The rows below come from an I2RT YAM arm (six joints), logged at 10 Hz.
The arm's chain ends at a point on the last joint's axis. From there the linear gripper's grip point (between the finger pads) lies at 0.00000 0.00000 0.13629 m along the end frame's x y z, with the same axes.
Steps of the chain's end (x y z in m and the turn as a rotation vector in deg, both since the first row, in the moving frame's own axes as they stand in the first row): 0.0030, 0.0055, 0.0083, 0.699, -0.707, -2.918; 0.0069, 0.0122, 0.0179, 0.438, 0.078, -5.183; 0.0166, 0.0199, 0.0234, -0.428, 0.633, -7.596; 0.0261, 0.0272, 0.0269, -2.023, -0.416, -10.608; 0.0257, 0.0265, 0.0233, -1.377, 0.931, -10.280
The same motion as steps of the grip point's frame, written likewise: 0.0013, 0.0039, 0.0083, 0.699, -0.707, -2.918; 0.0070, 0.0112, 0.0179, 0.438, 0.078, -5.183; 0.0182, 0.0208, 0.0234, -0.428, 0.633, -7.596; 0.0256, 0.0321, 0.0268, -2.023, -0.416, -10.608; 0.0282, 0.0296, 0.0232, -1.377, 0.931, -10.280
